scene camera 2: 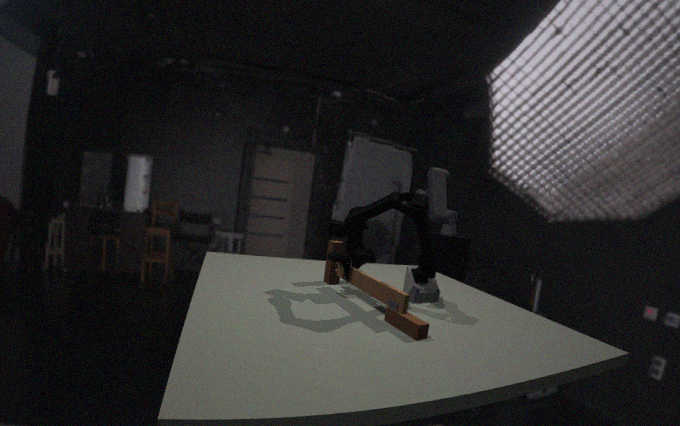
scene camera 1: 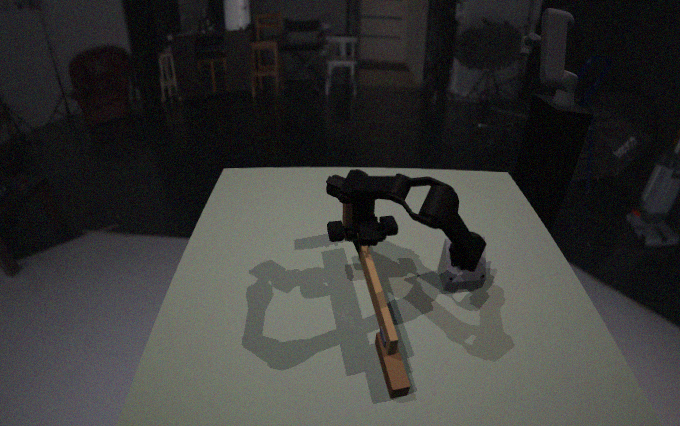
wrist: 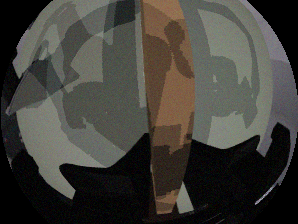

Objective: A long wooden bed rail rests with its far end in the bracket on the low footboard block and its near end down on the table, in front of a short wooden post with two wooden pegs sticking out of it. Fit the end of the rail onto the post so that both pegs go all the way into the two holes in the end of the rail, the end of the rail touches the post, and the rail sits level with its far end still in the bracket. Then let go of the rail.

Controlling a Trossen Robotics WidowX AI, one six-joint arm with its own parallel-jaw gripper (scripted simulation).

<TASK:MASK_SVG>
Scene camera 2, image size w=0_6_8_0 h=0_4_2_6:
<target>my gripper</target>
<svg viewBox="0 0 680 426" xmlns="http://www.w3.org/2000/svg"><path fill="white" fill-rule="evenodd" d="M362 241L347 239L345 241L347 244L346 251L344 251L345 255L338 252L330 252L328 254L328 260L342 264L347 279L349 279L351 265L359 269L368 261L369 263L376 263L377 258L374 255L374 251L365 250L365 245Z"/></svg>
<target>long wooden rail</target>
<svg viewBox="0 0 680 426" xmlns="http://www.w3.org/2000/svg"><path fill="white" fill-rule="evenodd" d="M338 263L337 276L385 305L389 306L390 299L399 303L397 312L407 313L410 295L352 266L350 267L349 279L347 279L342 264Z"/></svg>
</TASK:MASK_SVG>
